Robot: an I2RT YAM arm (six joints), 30 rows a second.
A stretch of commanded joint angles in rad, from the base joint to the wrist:
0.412, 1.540, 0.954, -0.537, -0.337, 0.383
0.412, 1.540, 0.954, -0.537, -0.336, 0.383
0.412, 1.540, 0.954, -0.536, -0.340, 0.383
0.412, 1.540, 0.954, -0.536, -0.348, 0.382
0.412, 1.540, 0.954, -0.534, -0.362, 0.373
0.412, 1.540, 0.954, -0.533, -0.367, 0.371
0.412, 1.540, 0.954, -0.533, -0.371, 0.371
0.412, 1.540, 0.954, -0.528, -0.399, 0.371
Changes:
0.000, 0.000, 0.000, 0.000, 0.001, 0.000
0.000, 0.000, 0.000, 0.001, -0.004, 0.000
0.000, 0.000, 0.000, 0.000, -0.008, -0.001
0.000, 0.000, 0.000, 0.002, -0.014, -0.009
0.000, 0.000, 0.000, 0.001, -0.005, -0.002
0.000, 0.000, 0.000, 0.000, -0.004, 0.000
0.000, 0.000, 0.000, 0.005, -0.028, 0.000

